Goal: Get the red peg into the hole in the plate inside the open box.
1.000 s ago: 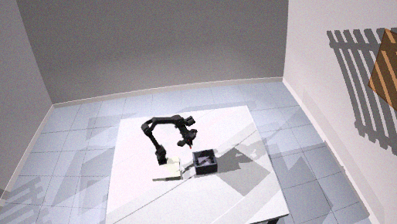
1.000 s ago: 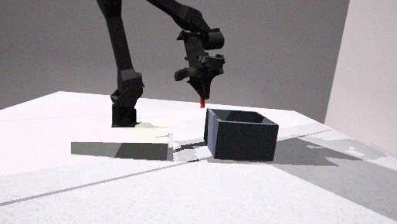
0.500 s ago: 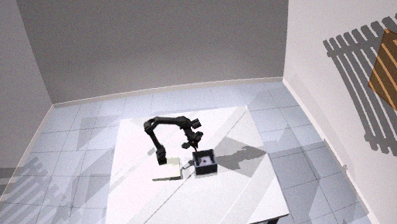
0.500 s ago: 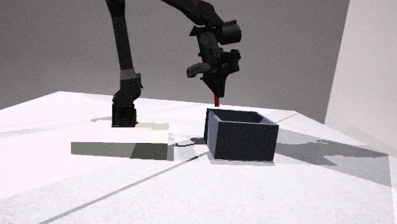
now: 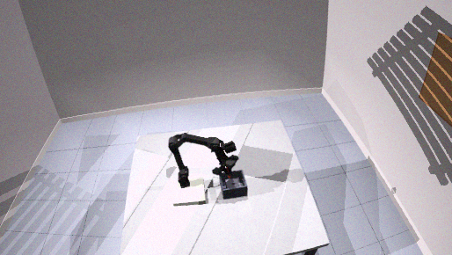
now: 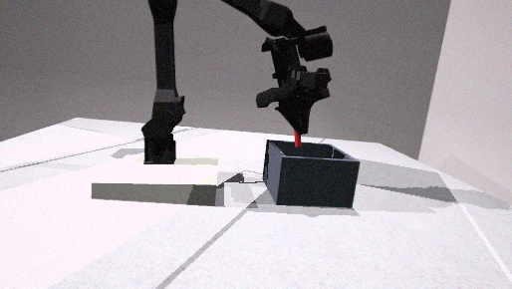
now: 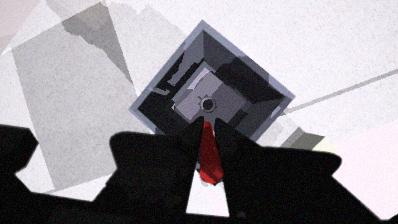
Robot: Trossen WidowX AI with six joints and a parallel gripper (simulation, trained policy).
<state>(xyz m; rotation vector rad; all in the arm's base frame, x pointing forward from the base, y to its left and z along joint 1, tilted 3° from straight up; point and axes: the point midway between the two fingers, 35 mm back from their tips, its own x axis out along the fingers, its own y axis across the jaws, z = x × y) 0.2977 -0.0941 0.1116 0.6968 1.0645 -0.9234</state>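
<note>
Right now my gripper tip is 20 mm to the right of the red peg, 10 mm below it and 10 mm past it. From my gripper tip the other things lie so: dark box: 100 mm below, 20 mm to the right, 10 mm ahead; then plate: 80 mm below, 20 mm to the right, 10 mm ahead.
</note>
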